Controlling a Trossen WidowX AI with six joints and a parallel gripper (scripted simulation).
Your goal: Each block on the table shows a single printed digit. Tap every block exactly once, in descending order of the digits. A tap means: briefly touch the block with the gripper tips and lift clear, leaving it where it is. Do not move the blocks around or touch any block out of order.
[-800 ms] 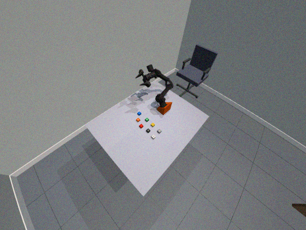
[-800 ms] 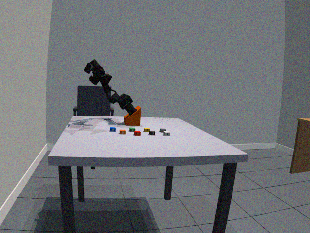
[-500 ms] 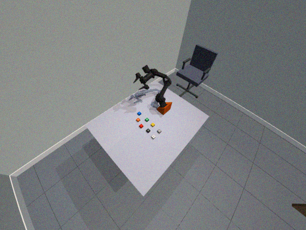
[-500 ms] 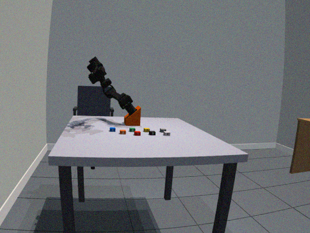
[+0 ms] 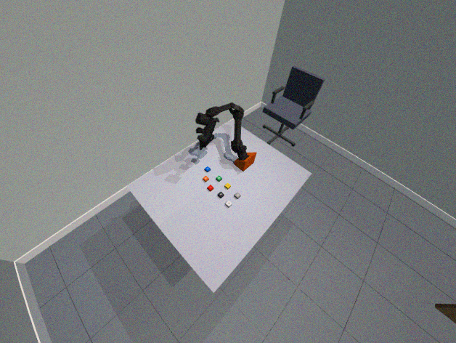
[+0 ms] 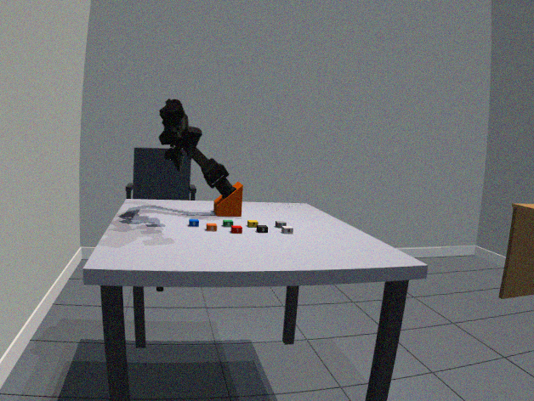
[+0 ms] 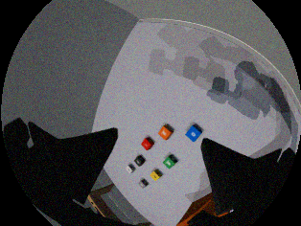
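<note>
My gripper tip is 20 cm above the orange block, 9 cm to the right of it and 7 cm short of it. From my gripper tip the other things lie so: green block 20 cm below, 16 cm to the left; blue block 20 cm below, 4 cm to the left; red block 20 cm below, 17 cm to the left, 10 cm ahead.
</note>
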